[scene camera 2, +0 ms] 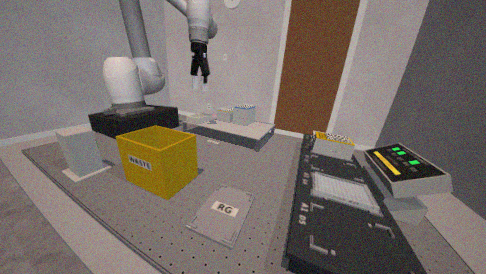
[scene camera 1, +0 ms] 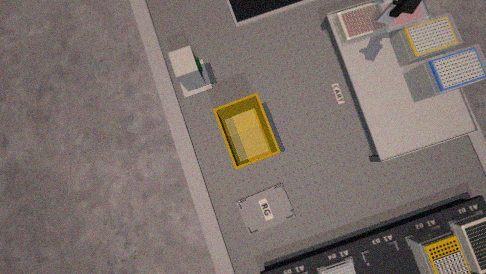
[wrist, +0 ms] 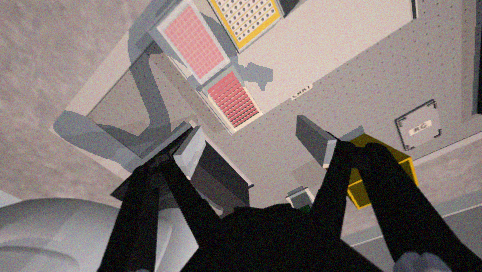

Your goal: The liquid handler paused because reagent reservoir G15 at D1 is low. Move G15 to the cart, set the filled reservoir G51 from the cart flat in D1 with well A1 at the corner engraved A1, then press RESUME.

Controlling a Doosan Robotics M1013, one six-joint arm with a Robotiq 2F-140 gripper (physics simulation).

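Places are measured from the arm's base along level axes (x up, y back, z right), in millimetres.
Pixels of known places: gripper, fingertip midpoint: (scene camera 2: pixel 199 90) (wrist: pixel 249 130); arm's base at its link origin: (scene camera 2: pixel 131 111).
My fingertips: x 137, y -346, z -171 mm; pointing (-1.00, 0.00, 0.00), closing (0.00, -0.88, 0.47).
For each thing: its middle in the pictures, then the offset to it from my fingertips. "spot": a spot on its surface instead. Level surfaces: height alone.
- cart at the middle of its body: (wrist: pixel 276 28) (scene camera 1: pixel 394 74) (scene camera 2: pixel 230 127) dz -91, dx -198, dy -143 mm
- cream-rimmed reservoir with red stripes, body centre: (wrist: pixel 233 100) (scene camera 1: pixel 360 23) (scene camera 2: pixel 200 117) dz -22, dx -155, dy +18 mm
- white-rimmed reservoir with dark stripes, body centre: (scene camera 1: pixel 479 242) dz -116, dx -155, dy -638 mm
- black deck at its surface level: dx -171 mm
- control panel at a spot on its surface: (scene camera 2: pixel 402 162) spot: dz +149, dx -101, dy -789 mm
- pink plate at the middle of its body: (wrist: pixel 195 45) (scene camera 1: pixel 403 12) dz -157, dx -164, dy +19 mm
- yellow-rimmed box at the middle of its body: (scene camera 1: pixel 430 36) (scene camera 2: pixel 228 110) dz -158, dx -113, dy -89 mm
- yellow waste bin at the middle of its body: (scene camera 1: pixel 246 133) (scene camera 2: pixel 160 158) (wrist: pixel 361 169) dz +380, dx -163, dy -190 mm
- grey box at the middle of its body: (scene camera 1: pixel 189 70) (scene camera 2: pixel 81 151) (wrist: pixel 307 212) dz +485, dx -166, dy +31 mm
- RG plate at the middle of its body: (scene camera 2: pixel 224 208) (scene camera 1: pixel 265 209) (wrist: pixel 419 127) dz +388, dx -224, dy -411 mm
My gripper (scene camera 2: pixel 200 84) (wrist: pixel 249 130) is open and empty, high above the table by the cart (scene camera 1: pixel 400 125) (scene camera 2: pixel 265 131) (wrist: pixel 350 30); part of it shows at the top of scene camera 1. A cream-rimmed reservoir with red stripes (scene camera 1: pixel 357 22) (wrist: pixel 233 101) stands at the cart's corner; its label is not readable. In the wrist view it lies beyond the fingertips, between them in direction. A white-rimmed reservoir with dark stripes (scene camera 1: pixel 477 242) sits at D1 on the black deck (scene camera 2: pixel 350 245), partly cut off. The control panel (scene camera 2: pixel 402 162) shows a yellow bar and green buttons; its text is unreadable.
A pink plate (scene camera 1: pixel 410 19) (wrist: pixel 196 42), a yellow-rimmed box (scene camera 1: pixel 431 36) (wrist: pixel 247 20) and a blue-rimmed box (scene camera 1: pixel 459 69) (scene camera 2: pixel 245 116) stand on the cart. A yellow waste bin (scene camera 1: pixel 239 105) (scene camera 2: pixel 175 170), a grey box (scene camera 1: pixel 184 61) (scene camera 2: pixel 80 152) and the RG plate (scene camera 1: pixel 280 202) (scene camera 2: pixel 210 230) are on the table.
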